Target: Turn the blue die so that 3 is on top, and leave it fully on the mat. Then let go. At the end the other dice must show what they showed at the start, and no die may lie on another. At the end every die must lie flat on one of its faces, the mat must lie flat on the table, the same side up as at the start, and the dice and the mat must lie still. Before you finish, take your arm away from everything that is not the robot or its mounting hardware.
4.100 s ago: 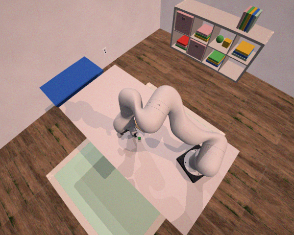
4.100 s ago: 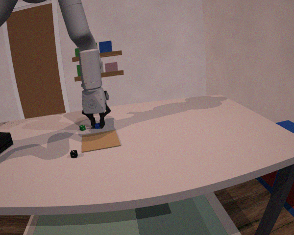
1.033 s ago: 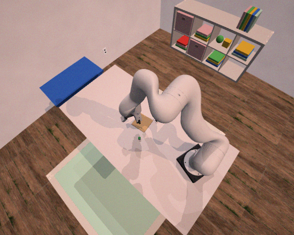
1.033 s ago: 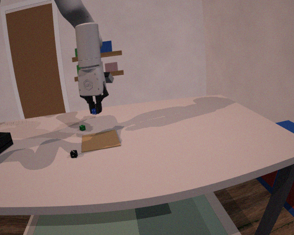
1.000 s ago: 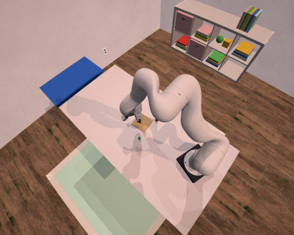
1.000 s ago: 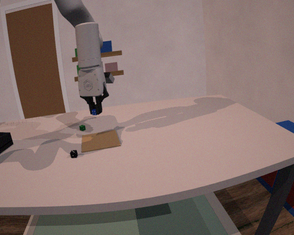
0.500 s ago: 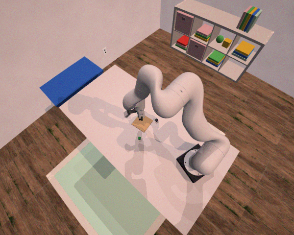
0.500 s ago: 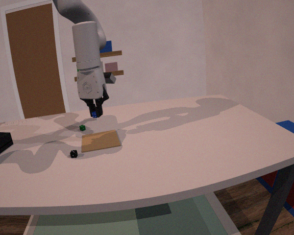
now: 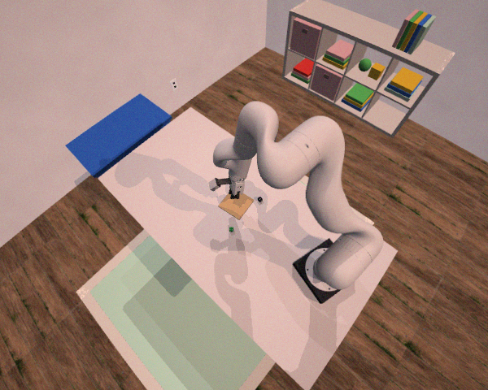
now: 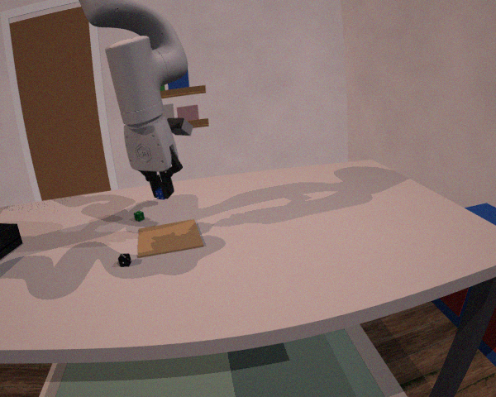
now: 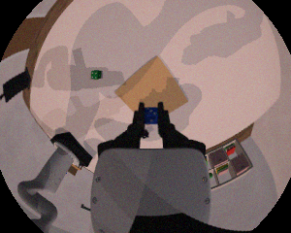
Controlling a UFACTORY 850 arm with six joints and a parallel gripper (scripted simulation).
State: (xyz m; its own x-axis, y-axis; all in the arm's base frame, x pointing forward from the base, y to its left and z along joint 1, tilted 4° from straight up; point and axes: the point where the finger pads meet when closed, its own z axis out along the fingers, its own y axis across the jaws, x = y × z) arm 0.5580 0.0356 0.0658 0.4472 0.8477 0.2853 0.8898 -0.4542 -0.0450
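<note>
The blue die is 1 cm below my hand. From my hand the other things lie so: tan mat (12 cm below, 1 cm to the right); then green die (12 cm to the left, 11 cm below, 10 cm behind); then black die (11 cm to the right, 11 cm below, 8 cm behind).
</note>
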